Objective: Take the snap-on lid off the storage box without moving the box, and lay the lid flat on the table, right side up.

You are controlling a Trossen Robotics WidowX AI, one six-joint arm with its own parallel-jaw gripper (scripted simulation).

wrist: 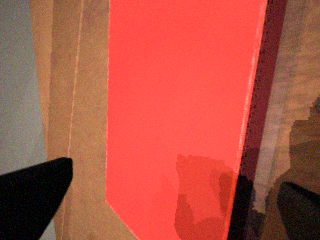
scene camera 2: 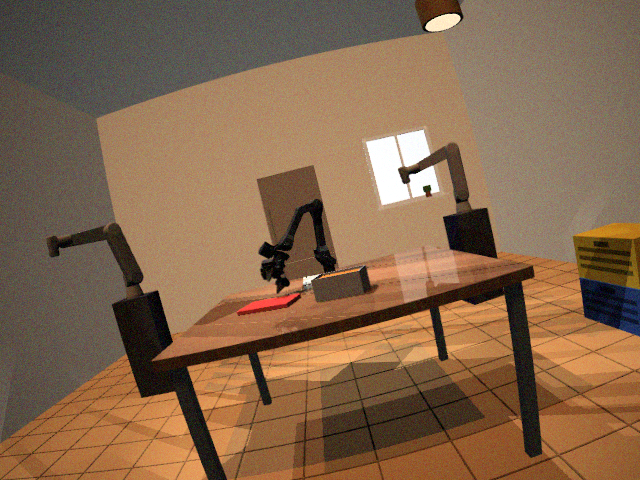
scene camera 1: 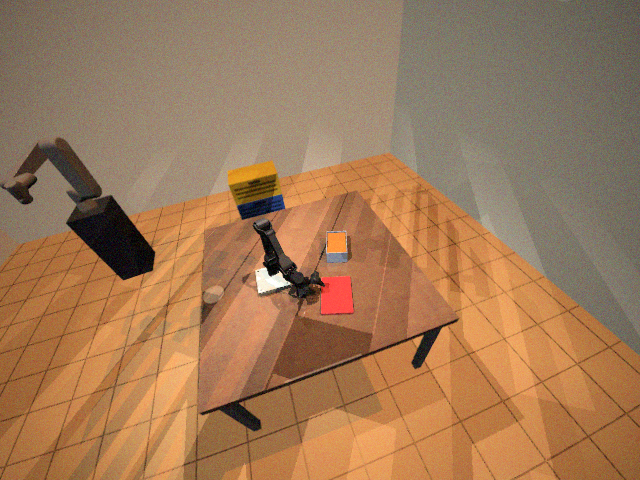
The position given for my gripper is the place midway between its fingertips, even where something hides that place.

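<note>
My gripper (wrist: 174, 179) open, holding nothing. Red lid (wrist: 187, 95) in the wrist view. Red lid (scene camera 1: 336, 297) too.
</note>
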